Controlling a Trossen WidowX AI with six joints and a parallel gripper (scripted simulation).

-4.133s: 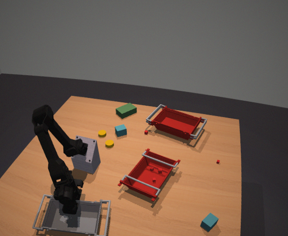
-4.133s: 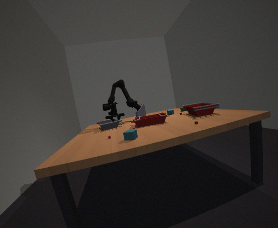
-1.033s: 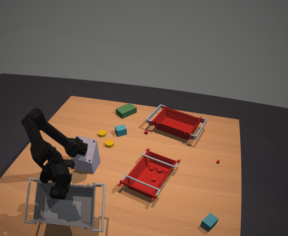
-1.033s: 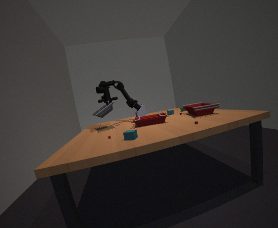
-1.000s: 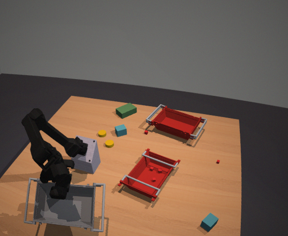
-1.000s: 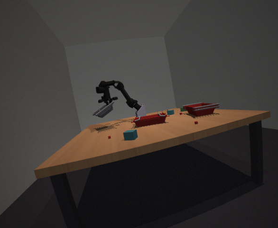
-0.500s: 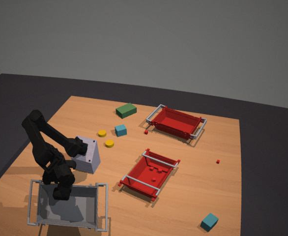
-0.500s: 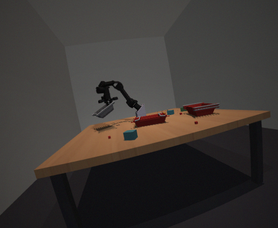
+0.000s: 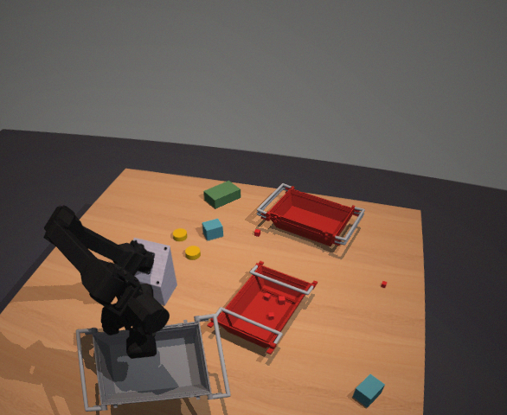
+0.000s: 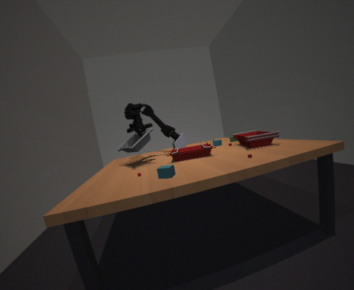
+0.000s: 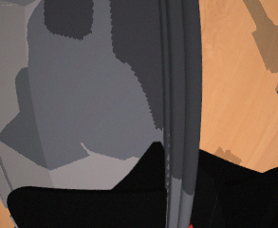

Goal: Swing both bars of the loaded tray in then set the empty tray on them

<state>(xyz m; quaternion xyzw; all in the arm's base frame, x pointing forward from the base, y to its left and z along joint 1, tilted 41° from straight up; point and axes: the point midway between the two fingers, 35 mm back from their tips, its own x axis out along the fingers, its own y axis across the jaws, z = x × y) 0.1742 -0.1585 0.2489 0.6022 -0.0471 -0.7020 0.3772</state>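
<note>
My gripper tip is 70 mm to the left of the grey tray and 40 mm short of it. Also, from my gripper tip: tiny red cube: 520 mm ahead, 510 mm to the left, 160 mm below; green block: 810 mm to the left, 150 mm below, 140 mm behind.
</note>
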